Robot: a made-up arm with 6 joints. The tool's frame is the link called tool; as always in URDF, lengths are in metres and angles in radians.
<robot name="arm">
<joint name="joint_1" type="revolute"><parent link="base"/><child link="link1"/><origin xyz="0.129 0.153 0.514" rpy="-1.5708 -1.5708 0"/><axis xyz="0 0 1"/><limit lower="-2.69" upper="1.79"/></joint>
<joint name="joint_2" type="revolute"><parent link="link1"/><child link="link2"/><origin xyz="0.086 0.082 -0.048" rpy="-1.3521 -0.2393 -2.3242"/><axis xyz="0 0 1"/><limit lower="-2.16" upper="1.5"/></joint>
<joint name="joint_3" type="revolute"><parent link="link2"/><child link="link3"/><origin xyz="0.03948 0.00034 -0.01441" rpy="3.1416 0.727 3.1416"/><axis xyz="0 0 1"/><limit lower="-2.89" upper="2.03"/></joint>
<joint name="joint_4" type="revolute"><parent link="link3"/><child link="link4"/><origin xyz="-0.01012 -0.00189 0.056" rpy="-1.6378 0.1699 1.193"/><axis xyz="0 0 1"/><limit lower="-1.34" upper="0.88"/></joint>
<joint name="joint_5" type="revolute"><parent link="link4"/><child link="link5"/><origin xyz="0.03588 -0.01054 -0.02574" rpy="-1.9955 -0.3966 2.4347"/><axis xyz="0 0 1"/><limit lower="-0.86" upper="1.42"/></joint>
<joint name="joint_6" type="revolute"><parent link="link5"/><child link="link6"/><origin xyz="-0.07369 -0.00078 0.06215" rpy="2.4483 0.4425 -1.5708"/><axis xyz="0 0 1"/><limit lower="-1.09" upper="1.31"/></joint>
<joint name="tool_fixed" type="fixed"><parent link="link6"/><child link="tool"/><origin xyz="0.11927 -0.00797 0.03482" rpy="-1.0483 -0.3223 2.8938"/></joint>
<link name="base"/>
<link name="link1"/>
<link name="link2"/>
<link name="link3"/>
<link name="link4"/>
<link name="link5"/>
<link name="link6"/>
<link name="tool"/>
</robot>
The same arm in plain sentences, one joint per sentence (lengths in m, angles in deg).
The arm has six revolute joints in a row. What follows holds with every joint at zero, and every direction is one of the base frame's.
Joint 1 is mounted 0.1290 m along +x and 0.1530 m along +y and 0.5140 m along +z from the base frame's origin and turns about +y, from -154.13 to 102.56 deg.
Joint 2 is mounted 0.0820 m along +x and 0.0480 m along -y and 0.0860 m along +z from joint 1 and turns about the direction (-0.630293, 0.210798, 0.747192), from -123.76 to 85.94 deg.
Joint 3 is mounted 0.0190 m along -x and 0.0060 m along +y and 0.0370 m along -z from joint 2 and turns about -z, from -165.58 to 116.31 deg.
Joint 4 is mounted 0.0090 m along -x and 0.0050 m along +y and 0.0560 m along -z from joint 3 and turns about the direction (-0.996867, -0.043599, 0.065998), from -76.78 to 50.42 deg.
Joint 5 is mounted 0.0270 m along +x and 0.0360 m along -y and 0.0060 m along -z from joint 4 and turns about the direction (0.306311, 0.616621, -0.725225), from -49.27 to 81.36 deg.
Joint 6 is mounted 0.0470 m along +x and 0.0190 m along -y and 0.0820 m along -z from joint 5 and turns about the direction (0.321707, -0.882019, 0.344307), from -62.45 to 75.06 deg.
The tool frame, which is the frame that the pose is given for, is mounted 0.1000 m along -x and 0.0740 m along -y and 0.0050 m along +z from joint 6; its axes are the base frame's turned by roll 8.73, pitch -0.21 and yaw 0.40 deg (as in URDF: about the fixed x, then y, then z).

